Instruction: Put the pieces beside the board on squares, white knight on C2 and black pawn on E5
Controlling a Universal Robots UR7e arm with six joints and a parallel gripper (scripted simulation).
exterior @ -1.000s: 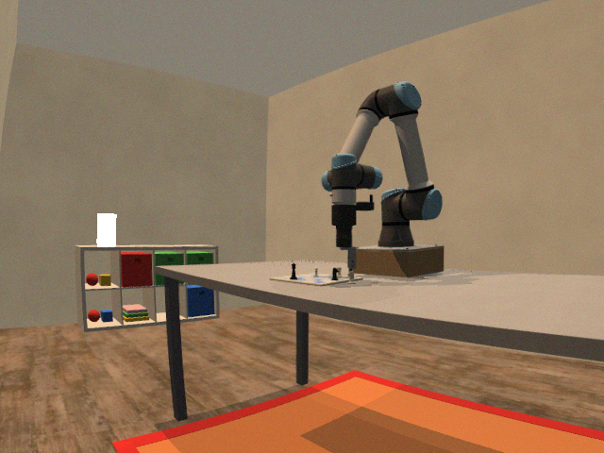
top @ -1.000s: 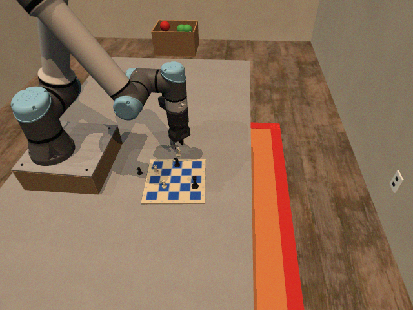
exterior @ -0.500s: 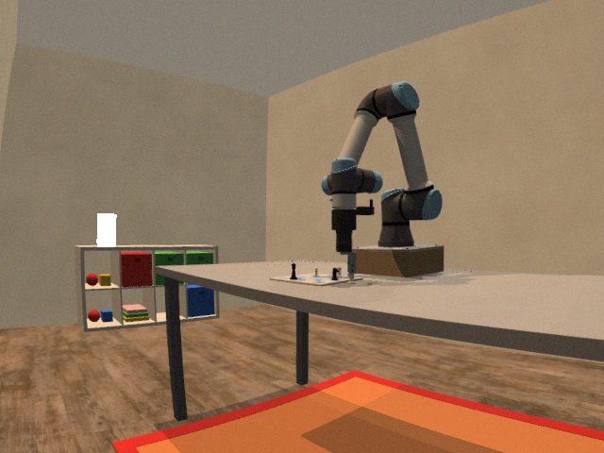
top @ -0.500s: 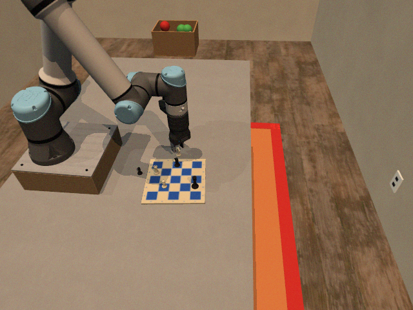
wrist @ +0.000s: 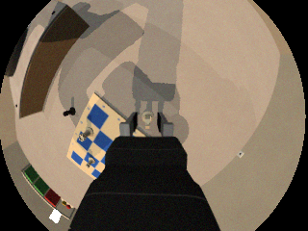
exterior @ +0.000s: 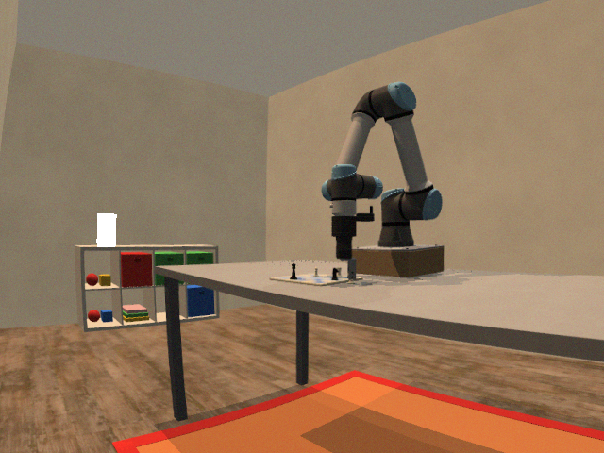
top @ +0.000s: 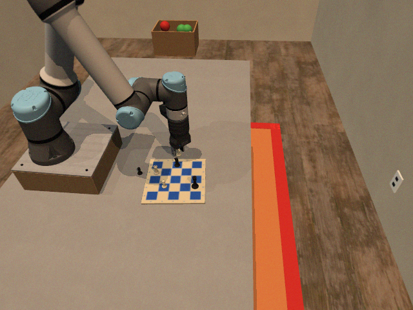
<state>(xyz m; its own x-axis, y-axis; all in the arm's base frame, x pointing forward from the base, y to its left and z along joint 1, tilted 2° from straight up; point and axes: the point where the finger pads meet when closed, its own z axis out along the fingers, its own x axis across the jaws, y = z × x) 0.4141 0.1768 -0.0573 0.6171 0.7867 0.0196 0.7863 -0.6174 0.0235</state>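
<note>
My hand is 2 cm above the white knight. From my hand the other things lie so: black pawn (13 cm to the right, 11 cm behind, 2 cm below); white pawn (18 cm to the right, 1 cm below); chessboard (14 cm to the right, 3 cm below, 3 cm ahead).
</note>
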